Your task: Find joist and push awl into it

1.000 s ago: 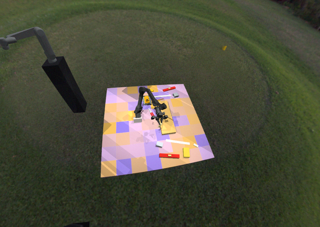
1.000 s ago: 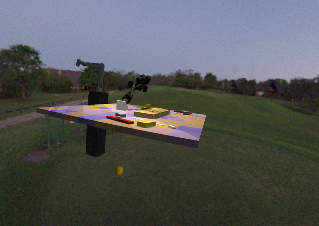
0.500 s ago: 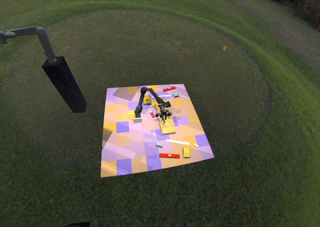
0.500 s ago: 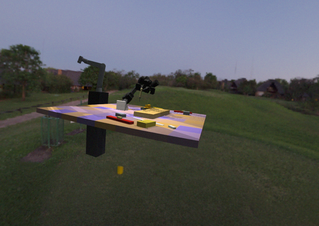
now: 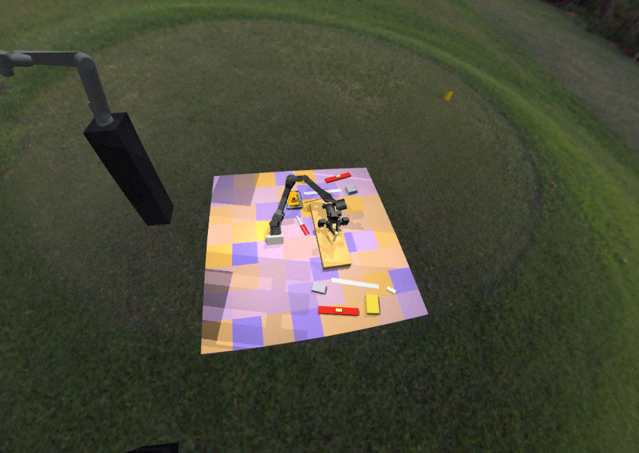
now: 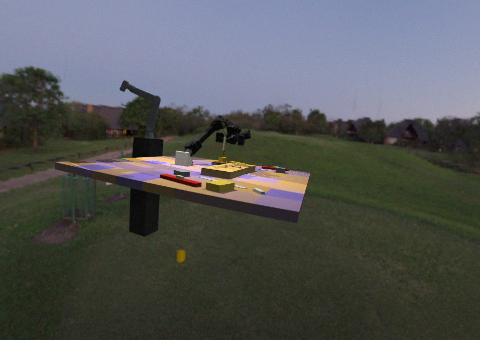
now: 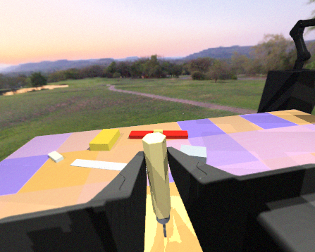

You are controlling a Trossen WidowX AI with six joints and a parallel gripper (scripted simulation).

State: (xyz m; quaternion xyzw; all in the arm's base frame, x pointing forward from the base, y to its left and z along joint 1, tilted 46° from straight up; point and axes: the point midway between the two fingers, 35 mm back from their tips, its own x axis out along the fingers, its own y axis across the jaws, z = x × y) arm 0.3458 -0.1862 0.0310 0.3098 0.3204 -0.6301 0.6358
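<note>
My gripper tip is 6 cm above the awl and 1 cm to the right of it. Round my gripper tip: grey block (24 cm to the right, 20 cm below, 13 cm behind); then yellow stud finder (45 cm to the left, 19 cm behind, 16 cm below); then yellow block (39 cm to the right, 19 cm below, 16 cm ahead).
</note>
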